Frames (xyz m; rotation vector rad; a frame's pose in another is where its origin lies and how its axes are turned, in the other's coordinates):
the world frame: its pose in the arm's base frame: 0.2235 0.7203 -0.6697 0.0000 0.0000 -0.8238
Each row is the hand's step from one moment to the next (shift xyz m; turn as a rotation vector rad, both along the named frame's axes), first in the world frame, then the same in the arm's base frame.
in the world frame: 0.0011 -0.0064 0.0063 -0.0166 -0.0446 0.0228
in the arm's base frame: -0.0039 -0.0052 0.0063 -0.0440 -0.0181 0.0228
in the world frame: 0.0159 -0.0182 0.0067 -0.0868 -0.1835 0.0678
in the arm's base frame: -0.0026 -0.0240 0.0067 -0.1936 -0.0610 0.0678
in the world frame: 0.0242 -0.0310 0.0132 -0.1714 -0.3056 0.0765
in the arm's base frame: -0.0063 -0.0388 0.0132 -0.3407 -0.0819 0.0765
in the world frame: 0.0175 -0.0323 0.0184 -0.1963 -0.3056 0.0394
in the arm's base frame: -0.0118 -0.0348 0.0184 -0.3576 -0.0636 0.0394
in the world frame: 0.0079 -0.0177 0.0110 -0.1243 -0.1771 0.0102
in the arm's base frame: -0.0076 -0.0178 0.0110 -0.2144 -0.0291 0.0102
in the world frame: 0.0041 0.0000 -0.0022 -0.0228 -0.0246 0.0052
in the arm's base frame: 0.0028 -0.0030 -0.0022 -0.0335 0.0000 0.0052
